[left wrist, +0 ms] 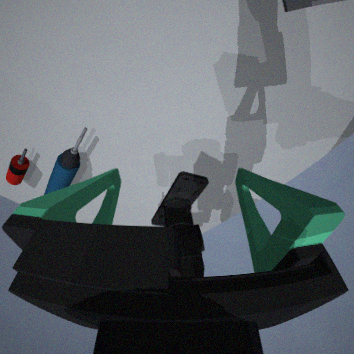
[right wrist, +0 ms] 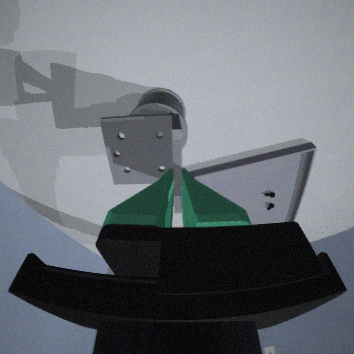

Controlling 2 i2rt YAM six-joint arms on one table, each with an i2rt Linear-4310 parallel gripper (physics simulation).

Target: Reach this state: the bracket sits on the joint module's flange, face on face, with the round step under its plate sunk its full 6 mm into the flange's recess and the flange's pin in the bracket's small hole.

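Frame: origin at the left arm's base, x ahead, y left, z up, level; metres.
Seen in the pictures: left gripper, between the fingertips: (left wrist: 177, 174); right gripper, between the fingertips: (right wrist: 176, 174); left arm's base, origin of its link: (left wrist: 175, 202).
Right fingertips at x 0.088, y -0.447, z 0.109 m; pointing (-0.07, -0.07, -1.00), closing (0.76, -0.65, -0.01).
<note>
Pixels of each thing's top centre, then the offset from my right fingertips to it. "pt": a spot on its surface instead.
- round grey part with a dark rim, centre of its top: (right wrist: 154, 135) dz -0.045, dx -0.010, dy +0.022 m
- larger grey plate, centre of its top: (right wrist: 249, 225) dz -0.105, dx -0.036, dy -0.310 m
- red cylinder, centre of its top: (left wrist: 14, 170) dz -0.075, dx +0.254, dy +0.413 m
- blue cylinder, a spot on its surface: (left wrist: 63, 172) pt dz -0.068, dx +0.153, dy +0.380 m
In the right wrist view my right gripper (right wrist: 176, 174) is shut on a thin grey wall of the bracket (right wrist: 138, 147). The bracket's square plate has several small holes and stands out past the green fingertips. Right behind the plate's far edge is a round grey part with a dark rim (right wrist: 163, 102), which looks like the joint module. I cannot tell whether the plate touches it. The recess and the pin are hidden. In the left wrist view my left gripper (left wrist: 177, 174) is wide open and empty above the table.
A larger grey plate (right wrist: 260, 186) with two small dark holes stands right of the right fingers. A red cylinder (left wrist: 17, 169) and a blue cylinder (left wrist: 63, 172), each with a thin pin, lie far left of the left gripper.
</note>
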